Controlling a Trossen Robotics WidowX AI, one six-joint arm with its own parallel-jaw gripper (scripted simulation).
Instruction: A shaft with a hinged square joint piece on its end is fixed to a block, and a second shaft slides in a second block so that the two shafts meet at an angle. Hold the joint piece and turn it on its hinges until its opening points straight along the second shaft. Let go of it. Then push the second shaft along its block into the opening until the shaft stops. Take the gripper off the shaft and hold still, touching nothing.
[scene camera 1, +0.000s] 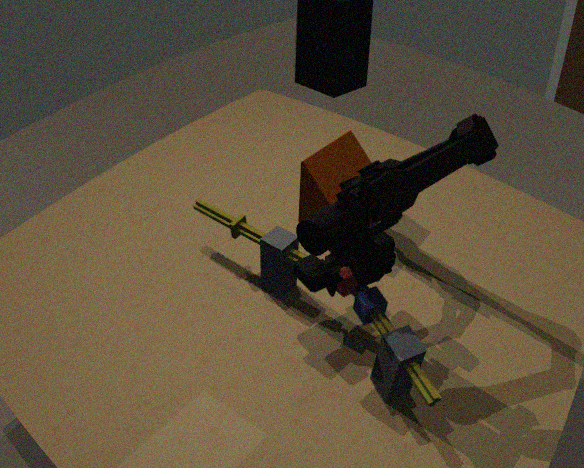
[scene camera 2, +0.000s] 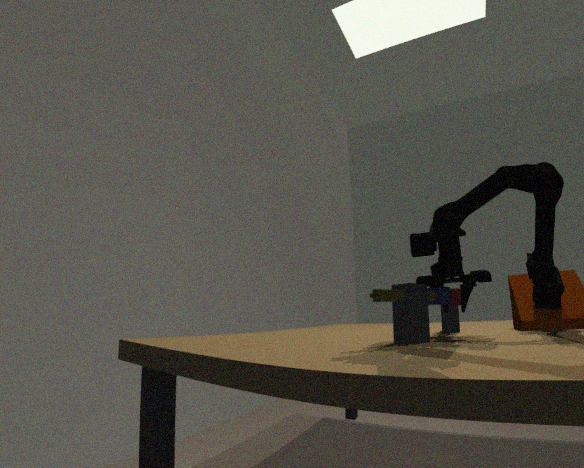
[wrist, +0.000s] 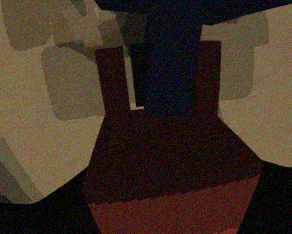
Path:
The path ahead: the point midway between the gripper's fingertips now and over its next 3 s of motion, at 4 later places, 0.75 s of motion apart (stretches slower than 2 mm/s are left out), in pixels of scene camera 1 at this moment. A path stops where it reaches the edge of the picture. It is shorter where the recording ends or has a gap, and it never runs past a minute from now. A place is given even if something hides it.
My gripper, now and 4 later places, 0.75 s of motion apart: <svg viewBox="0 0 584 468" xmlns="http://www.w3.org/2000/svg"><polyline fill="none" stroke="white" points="340,290 334,292 337,282 340,230 334,224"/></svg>

